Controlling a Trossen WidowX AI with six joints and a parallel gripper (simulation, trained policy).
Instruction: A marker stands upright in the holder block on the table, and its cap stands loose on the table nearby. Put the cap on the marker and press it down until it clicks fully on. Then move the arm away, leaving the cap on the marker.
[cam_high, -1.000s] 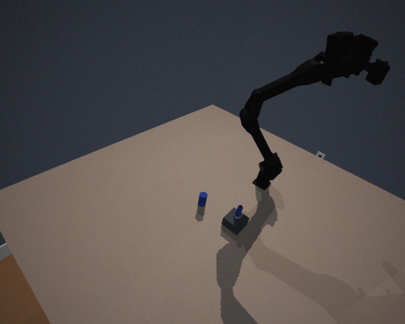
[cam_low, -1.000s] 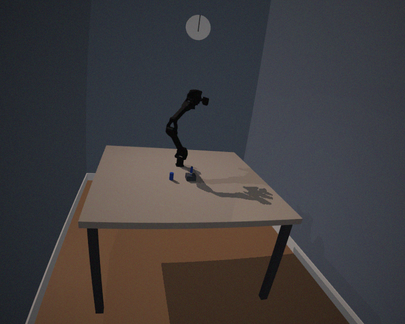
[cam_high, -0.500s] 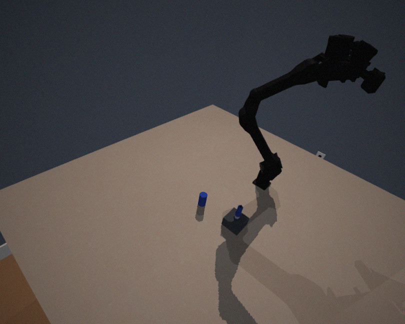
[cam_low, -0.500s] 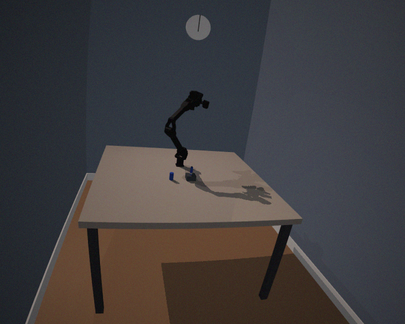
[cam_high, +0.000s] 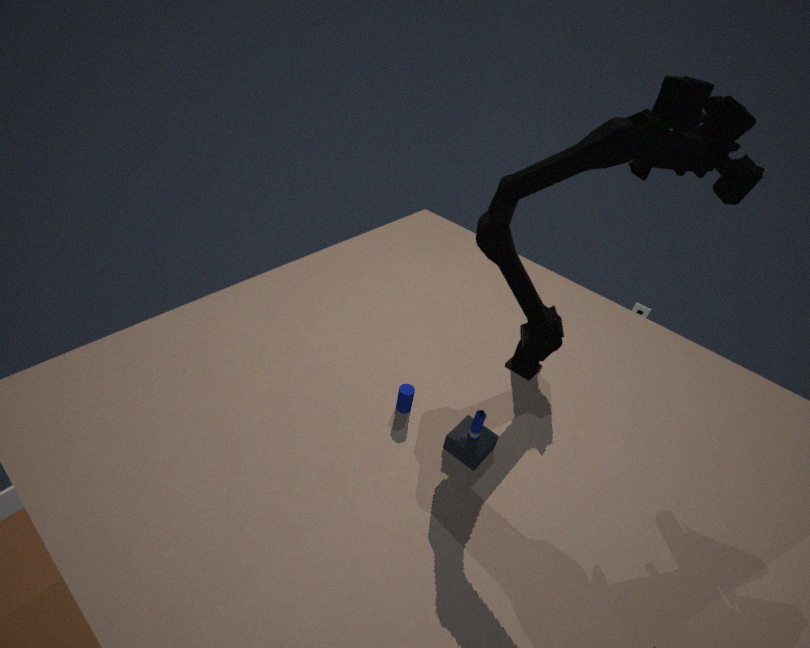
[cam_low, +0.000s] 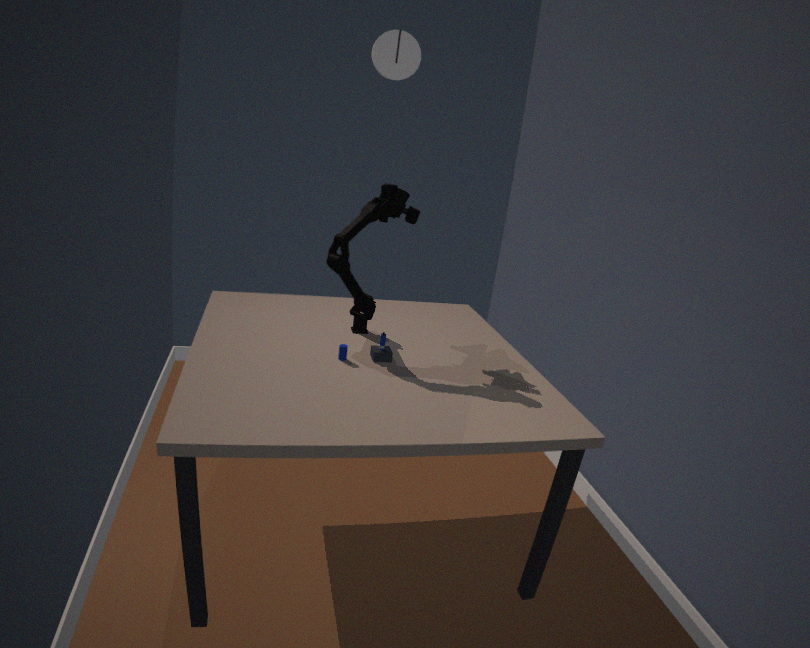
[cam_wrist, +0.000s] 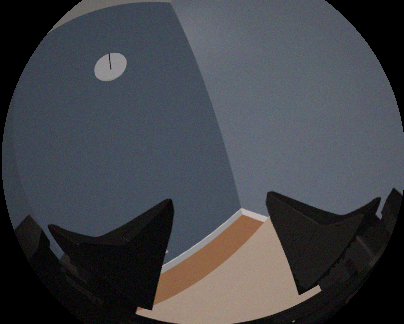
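Now: gripper tip 48 cm short of the blue cap, 28 cm to the left of it and 48 cm above it. Round my gripper tip: dark grey holder block 46 cm ahead, 14 cm to the right, 48 cm below.
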